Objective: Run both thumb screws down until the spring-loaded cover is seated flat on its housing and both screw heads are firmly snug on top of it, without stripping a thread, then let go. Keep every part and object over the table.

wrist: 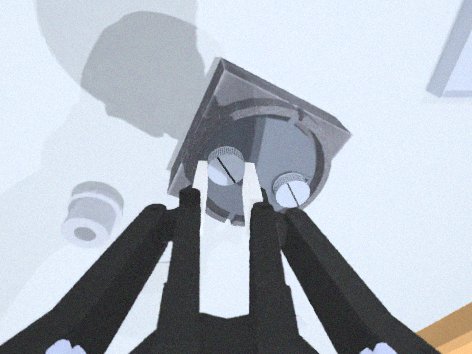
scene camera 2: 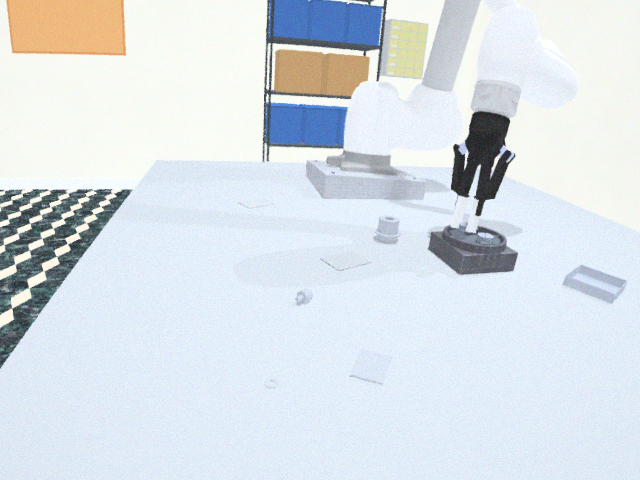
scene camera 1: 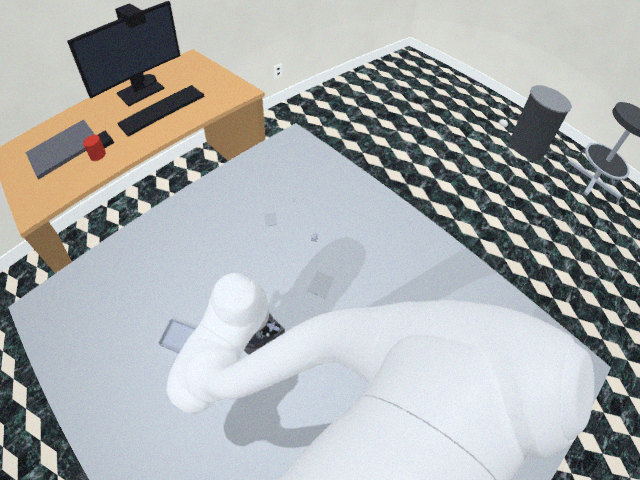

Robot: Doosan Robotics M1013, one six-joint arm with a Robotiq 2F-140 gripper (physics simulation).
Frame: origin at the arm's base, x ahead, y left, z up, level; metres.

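Seen in the pictures: gripper, fingertip midpoint: [wrist: 225, 176] [scene camera 2: 462, 229]; arm's base, link origin: [scene camera 2: 365, 169].
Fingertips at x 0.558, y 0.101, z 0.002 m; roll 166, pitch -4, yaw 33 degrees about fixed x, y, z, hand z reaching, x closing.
Offsets run from my fingertips to a thing's top centre. Level surfaces: height alone.
The dark square housing @[dx +0.024, dy +0.016, dz +0.000 m] [scene camera 2: 473, 262] [wrist: 334, 125] stands on the grey table, with a raised round rim on top. The round grey cover @[dx +0.024, dy +0.016, dz -0.002 m] [wrist: 285, 145] lies inside the rim; whether it sits flat I cannot tell. One slotted thumb screw @[dx -0.007, dy +0.011, dz +0.009 m] [wrist: 226, 167] is at the left of the cover in the wrist view. The other thumb screw @[dx +0.056, dy +0.022, dz +0.010 m] [wrist: 292, 191] [scene camera 2: 484, 237] is at the right, apart from the fingers. My gripper [wrist: 225, 176] [scene camera 2: 464, 228] points down and is shut on the left thumb screw's knurled head, a white fingertip on each side. In scene camera 1 the arm hides the gripper.
A grey flanged cylinder @[dx -0.072, dy -0.137, dz -0.006 m] [scene camera 2: 387, 228] [wrist: 92, 215] stands near the housing. A shallow tray @[dx +0.141, dy +0.225, dz -0.036 m] [scene camera 2: 594, 284] [scene camera 1: 176, 335] lies on its other side. Thin square plates @[dx +0.047, dy -0.244, dz -0.053 m] [scene camera 2: 345, 259] @[dx +0.360, dy -0.255, dz -0.053 m] [scene camera 2: 371, 366], a small fitting @[dx +0.205, dy -0.333, dz -0.036 m] [scene camera 2: 303, 296] and a ring @[dx +0.390, dy -0.375, dz -0.054 m] [scene camera 2: 271, 383] lie on the table @[dz -0.056 m] [scene camera 2: 206, 330].
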